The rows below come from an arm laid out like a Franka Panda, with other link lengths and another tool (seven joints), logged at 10 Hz.
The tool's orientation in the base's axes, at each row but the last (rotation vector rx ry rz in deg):
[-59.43, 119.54, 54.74]
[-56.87, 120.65, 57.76]
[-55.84, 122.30, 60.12]
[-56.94, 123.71, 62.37]
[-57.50, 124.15, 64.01]
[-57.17, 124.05, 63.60]
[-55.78, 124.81, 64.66]
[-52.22, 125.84, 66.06]
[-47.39, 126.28, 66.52]
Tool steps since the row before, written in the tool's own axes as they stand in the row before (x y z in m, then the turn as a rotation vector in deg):
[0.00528, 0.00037, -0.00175, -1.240, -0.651, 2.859]
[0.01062, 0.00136, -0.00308, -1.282, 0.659, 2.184]
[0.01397, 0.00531, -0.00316, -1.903, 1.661, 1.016]
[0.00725, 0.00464, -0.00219, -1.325, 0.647, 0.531]
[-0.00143, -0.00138, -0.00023, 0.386, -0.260, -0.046]
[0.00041, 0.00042, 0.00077, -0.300, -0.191, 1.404]
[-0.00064, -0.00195, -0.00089, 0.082, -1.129, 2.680]
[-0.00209, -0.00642, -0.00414, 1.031, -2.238, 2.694]
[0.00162, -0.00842, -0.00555, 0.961, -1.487, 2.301]
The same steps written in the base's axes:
[-0.00333, -0.00335, -0.00296, 1.746, 2.527, -0.839]
[-0.00747, -0.00583, -0.00586, 0.570, 2.554, 0.050]
[-0.01282, -0.00536, -0.00634, -0.066, 2.237, 1.550]
[-0.00826, -0.00266, -0.00188, 0.338, 1.203, 0.945]
[0.00193, -0.00019, 0.00048, -0.031, -0.288, -0.367]
[-0.00050, 0.00066, -0.00051, 0.477, 1.212, -0.634]
[0.00182, -0.00130, -0.00003, 1.098, 1.767, -2.034]
[0.00569, -0.00550, 0.00026, 1.307, 1.001, -3.259]
[0.00404, -0.00894, -0.00283, 0.758, 1.023, -2.609]

